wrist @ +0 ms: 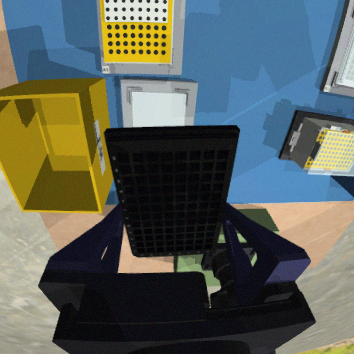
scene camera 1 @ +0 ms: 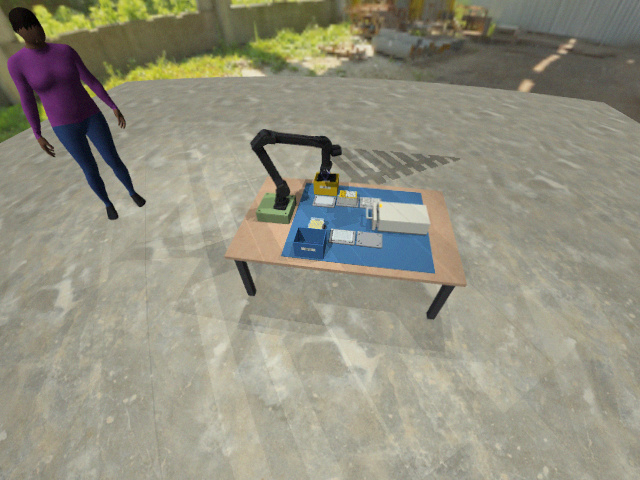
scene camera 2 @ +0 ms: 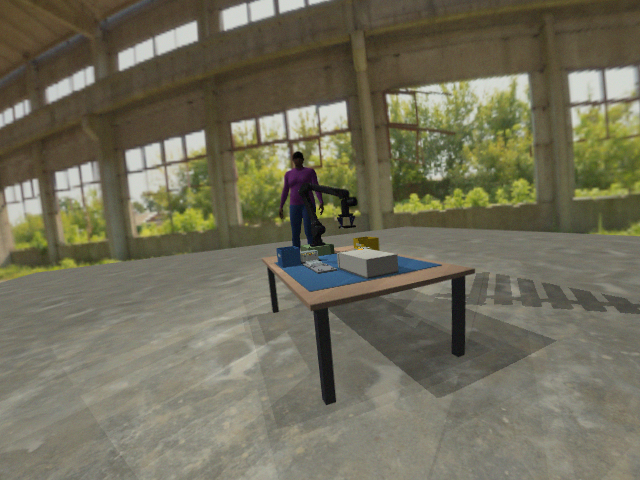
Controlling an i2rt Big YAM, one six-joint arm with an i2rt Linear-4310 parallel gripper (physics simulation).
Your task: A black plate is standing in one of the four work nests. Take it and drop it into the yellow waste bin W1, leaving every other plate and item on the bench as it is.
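Places are measured from the arm's base along level axes (x ahead, y left, z up), in metres.
Pixels of known places: gripper, fingertip midpoint: (wrist: 173, 207) (scene camera 1: 326, 177); arm's base at its link origin: (scene camera 1: 281, 204) (scene camera 2: 317, 245).
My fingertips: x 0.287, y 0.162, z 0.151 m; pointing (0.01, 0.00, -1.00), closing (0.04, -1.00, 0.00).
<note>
Ahead of a thing's pixels: the offset from my fingertips to its top centre.
My gripper (scene camera 1: 325, 174) (scene camera 2: 346, 222) (wrist: 173, 207) is shut on the black plate {0.003 m ahead, 0.000 m left, 0.008 m up} (wrist: 172, 187), one finger at each long side. The plate looks level, its grid of wells facing the wrist camera. In scene camera 2 it hangs high above the bench; in scene camera 1 it is hard to make out against the bin. The yellow waste bin W1 {0.029 m back, 0.166 m left, 0.108 m down} (scene camera 1: 326, 187) (scene camera 2: 366, 241) (wrist: 103, 125) stands at the bench's far edge, its open top facing up. In the wrist view it shows left of the plate, with its inner floor visible and the plate outside its outline.
A yellow-and-white plate {0.155 m ahead, 0.047 m left, 0.151 m down} (scene camera 1: 348, 194) (wrist: 136, 42) sits on a grey nest. A pale plate {0.016 m back, 0.013 m left, 0.208 m down} (scene camera 1: 324, 200) (wrist: 162, 111) lies beside W1. A blue bin {0.010 m back, 0.471 m right, 0.108 m down} (scene camera 1: 309, 244) (scene camera 2: 287, 256), a yellow-topped box {0.009 m back, 0.318 m right, 0.150 m down} (scene camera 1: 316, 223) (wrist: 336, 150) and a large off-white device (scene camera 1: 403, 218) (scene camera 2: 367, 262) stand on the bench.
</note>
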